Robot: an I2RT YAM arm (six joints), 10 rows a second.
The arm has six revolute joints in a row. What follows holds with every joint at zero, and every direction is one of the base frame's.
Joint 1 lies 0.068 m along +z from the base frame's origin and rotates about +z.
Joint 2 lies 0.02 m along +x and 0.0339 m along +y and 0.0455 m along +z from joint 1 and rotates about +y.
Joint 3 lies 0.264 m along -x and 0.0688 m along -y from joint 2 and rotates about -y.
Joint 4 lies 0.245 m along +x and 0.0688 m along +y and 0.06 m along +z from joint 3 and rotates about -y.
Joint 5 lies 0.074 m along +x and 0.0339 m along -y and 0.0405 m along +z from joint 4 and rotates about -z.
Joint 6 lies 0.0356 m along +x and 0.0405 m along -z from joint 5 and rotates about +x.
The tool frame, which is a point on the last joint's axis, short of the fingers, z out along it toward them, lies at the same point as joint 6; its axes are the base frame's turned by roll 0, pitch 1.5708 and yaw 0 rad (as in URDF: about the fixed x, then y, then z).
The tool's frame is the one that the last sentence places.
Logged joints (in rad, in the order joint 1, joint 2, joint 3, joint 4, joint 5, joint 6), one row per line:
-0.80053, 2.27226, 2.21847, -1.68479, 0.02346, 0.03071
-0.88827, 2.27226, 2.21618, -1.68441, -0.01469, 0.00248
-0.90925, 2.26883, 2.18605, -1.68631, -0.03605, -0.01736
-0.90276, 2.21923, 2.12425, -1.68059, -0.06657, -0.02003
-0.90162, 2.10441, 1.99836, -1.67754, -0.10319, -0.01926
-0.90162, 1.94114, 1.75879, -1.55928, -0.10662, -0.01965
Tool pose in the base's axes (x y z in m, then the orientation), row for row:
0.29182, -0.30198, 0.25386, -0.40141, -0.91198, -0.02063, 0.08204
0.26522, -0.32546, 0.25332, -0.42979, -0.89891, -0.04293, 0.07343
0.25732, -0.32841, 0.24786, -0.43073, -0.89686, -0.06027, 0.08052
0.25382, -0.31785, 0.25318, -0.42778, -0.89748, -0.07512, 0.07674
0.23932, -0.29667, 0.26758, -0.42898, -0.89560, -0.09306, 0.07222
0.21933, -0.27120, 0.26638, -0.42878, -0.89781, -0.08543, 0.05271
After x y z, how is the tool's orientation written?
As a quaternion, x y z w.
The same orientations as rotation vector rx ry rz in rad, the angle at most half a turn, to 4 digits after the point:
-1.1992, -2.7245, -0.0616
-1.2905, -2.6992, -0.1289
-1.2879, -2.6817, -0.1802
-1.2820, -2.6896, -0.2251
-1.2890, -2.6912, -0.2796
-1.3036, -2.7297, -0.2597

